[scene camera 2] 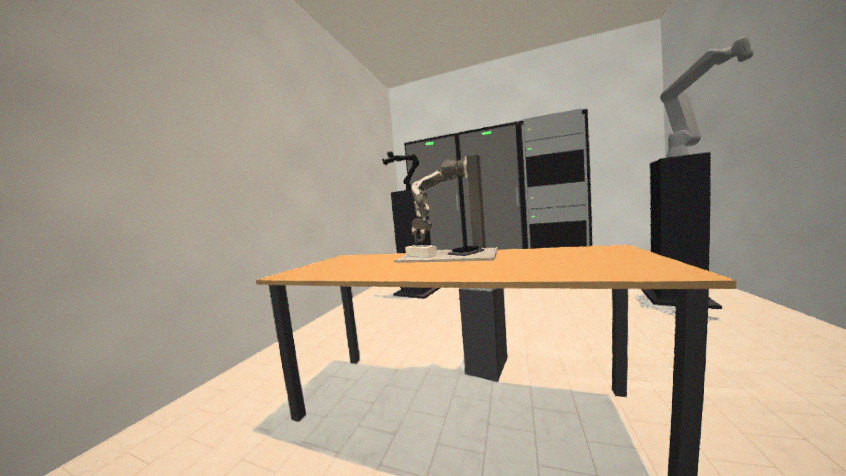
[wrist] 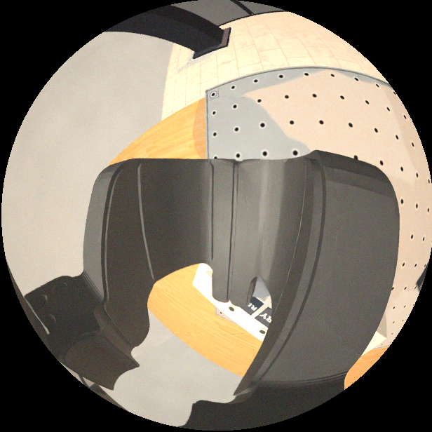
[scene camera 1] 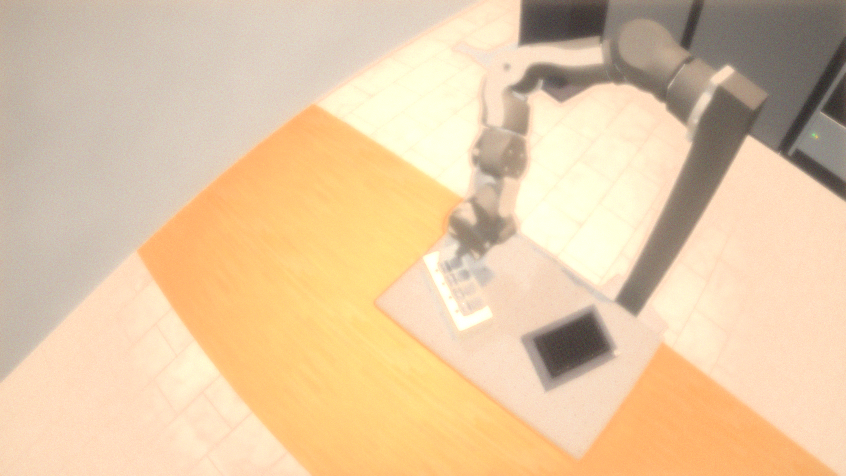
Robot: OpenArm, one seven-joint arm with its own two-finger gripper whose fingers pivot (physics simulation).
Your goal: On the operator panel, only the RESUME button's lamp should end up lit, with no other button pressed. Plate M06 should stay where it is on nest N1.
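The operator panel point(scene camera 1: 475, 320) point(scene camera 2: 420, 251) point(wrist: 240, 319) is a pale box with a row of buttons. My gripper point(scene camera 1: 463, 256) point(scene camera 2: 419, 240) point(wrist: 243, 235) is shut with nothing between its fingers. It points down over the panel's far end, where the fingers hide the RESUME button and most of the others in the wrist view. Parts of two labels show beside the fingertips. The two small lamps that show there look dark. I cannot tell if the tips touch a button. A black rectangular piece in a grey frame point(scene camera 1: 533, 362) lies apart from the panel; no M06 or N1 marking is readable.
The panel and framed piece sit on a grey perforated board point(scene camera 1: 502, 372) point(wrist: 320, 107) on the orange table point(scene camera 1: 266, 236) point(scene camera 2: 532, 269) point(wrist: 200, 325). My arm's upright post point(scene camera 1: 686, 219) point(scene camera 2: 475, 201) stands at the board's edge. Cabinets point(scene camera 2: 491, 183) and two other arms stand behind.
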